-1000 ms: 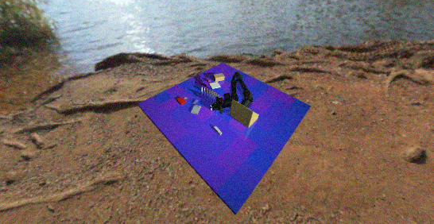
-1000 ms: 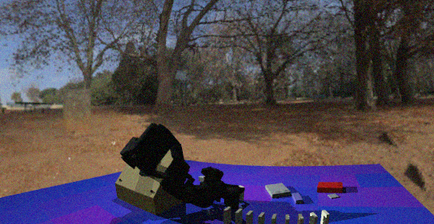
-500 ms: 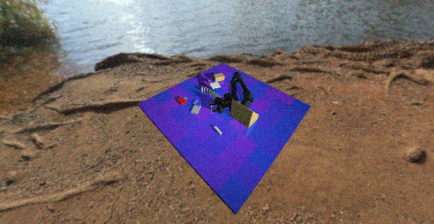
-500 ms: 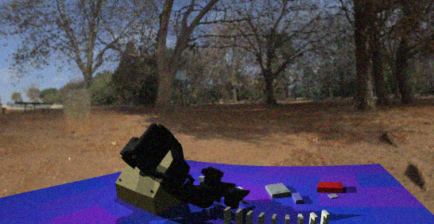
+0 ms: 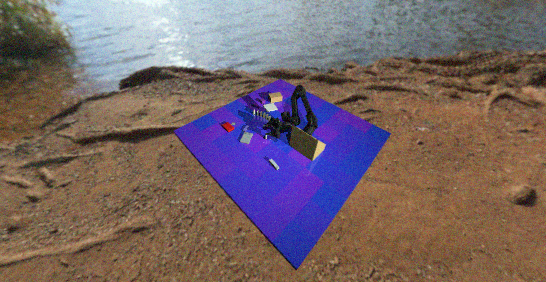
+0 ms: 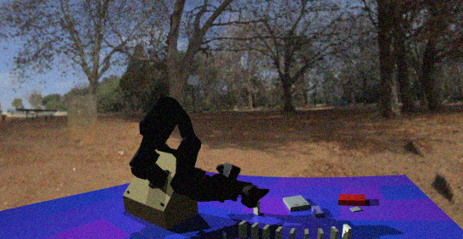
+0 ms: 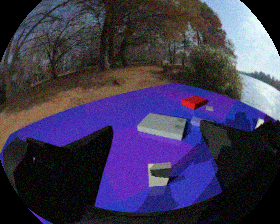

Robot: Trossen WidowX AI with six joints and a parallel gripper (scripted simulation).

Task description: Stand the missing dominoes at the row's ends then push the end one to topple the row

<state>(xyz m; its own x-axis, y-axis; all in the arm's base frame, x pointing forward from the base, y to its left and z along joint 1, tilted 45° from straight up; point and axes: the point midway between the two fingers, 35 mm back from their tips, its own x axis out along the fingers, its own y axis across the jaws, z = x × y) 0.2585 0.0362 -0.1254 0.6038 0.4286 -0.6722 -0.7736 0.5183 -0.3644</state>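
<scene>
My gripper tip is 110 mm short of the flat grey block, 90 mm to the right of it and 90 mm above it. Round my gripper tip: white plate 220 mm ahead, 350 mm to the right, 90 mm below; then red block 310 mm ahead, 100 mm to the left, 80 mm below; then purple piece 190 mm ahead, 10 mm to the left, 90 mm below.
</scene>
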